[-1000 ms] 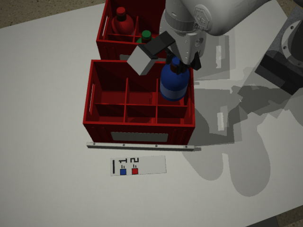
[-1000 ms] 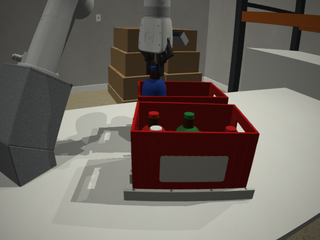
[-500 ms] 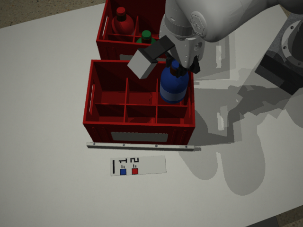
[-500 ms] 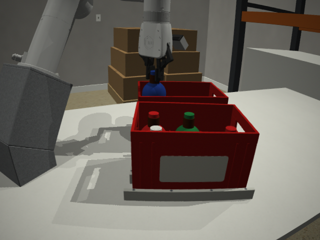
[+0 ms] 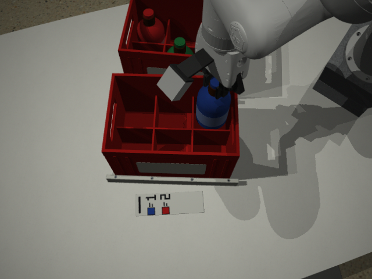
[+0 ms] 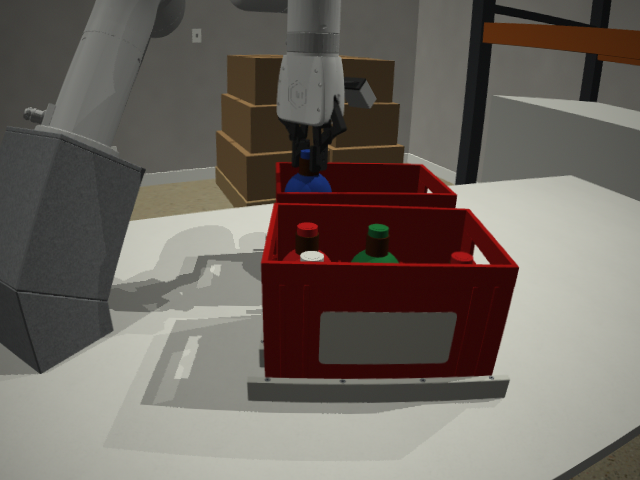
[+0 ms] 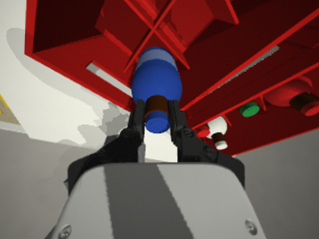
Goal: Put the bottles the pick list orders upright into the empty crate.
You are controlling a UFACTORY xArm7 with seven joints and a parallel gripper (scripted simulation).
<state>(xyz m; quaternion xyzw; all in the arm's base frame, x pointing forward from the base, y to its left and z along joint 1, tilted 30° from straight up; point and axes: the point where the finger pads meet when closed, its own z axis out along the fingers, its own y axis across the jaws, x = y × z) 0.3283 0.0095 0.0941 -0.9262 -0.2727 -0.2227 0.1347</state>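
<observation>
The blue bottle is 70 mm below my hand. Also, from my hand: pick list (220 mm below, 190 mm to the left, 100 mm ahead); green bottle (150 mm to the right, 130 mm below, 70 mm ahead); white bottle (230 mm to the right, 130 mm below, 30 mm behind).
</observation>
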